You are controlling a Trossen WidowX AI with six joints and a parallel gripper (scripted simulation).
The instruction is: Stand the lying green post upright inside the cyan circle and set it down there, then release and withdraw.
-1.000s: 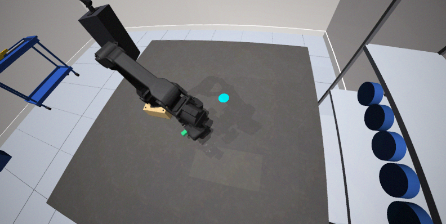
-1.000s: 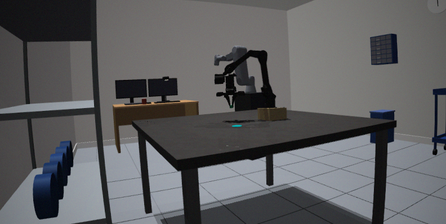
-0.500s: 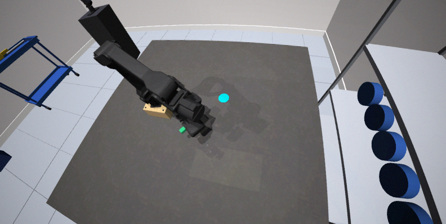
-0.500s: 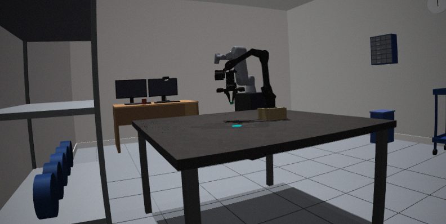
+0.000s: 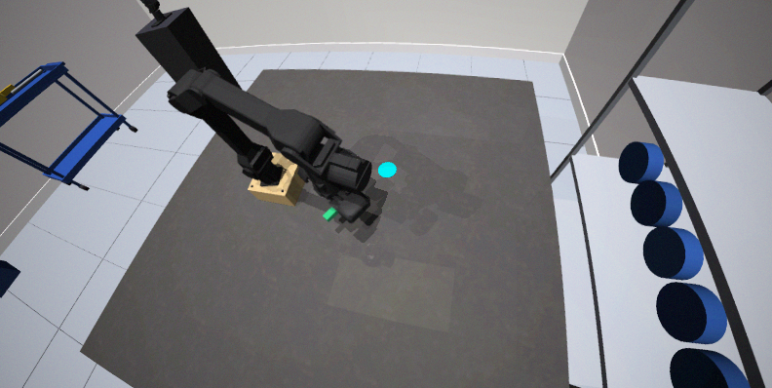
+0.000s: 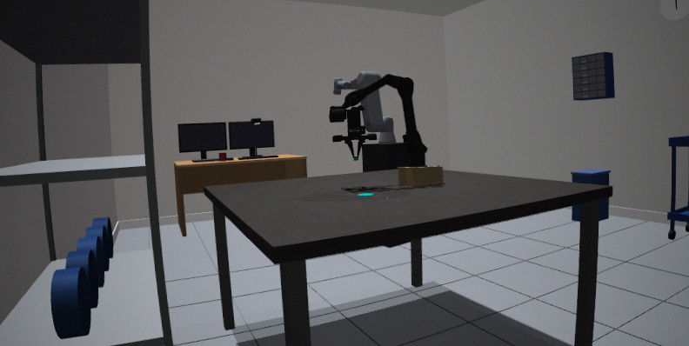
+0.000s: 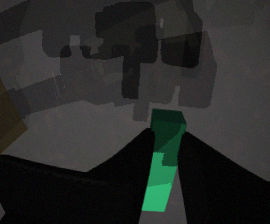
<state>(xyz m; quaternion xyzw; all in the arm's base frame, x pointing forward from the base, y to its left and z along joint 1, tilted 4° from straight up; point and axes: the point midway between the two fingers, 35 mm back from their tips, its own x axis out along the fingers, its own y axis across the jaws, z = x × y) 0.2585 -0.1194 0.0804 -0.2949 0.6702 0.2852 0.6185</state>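
My gripper tip is 180 mm to the right of the cyan circle, 130 mm above it and 100 mm short of it. Round my gripper tip: green post: 20 mm to the right, 10 mm behind.
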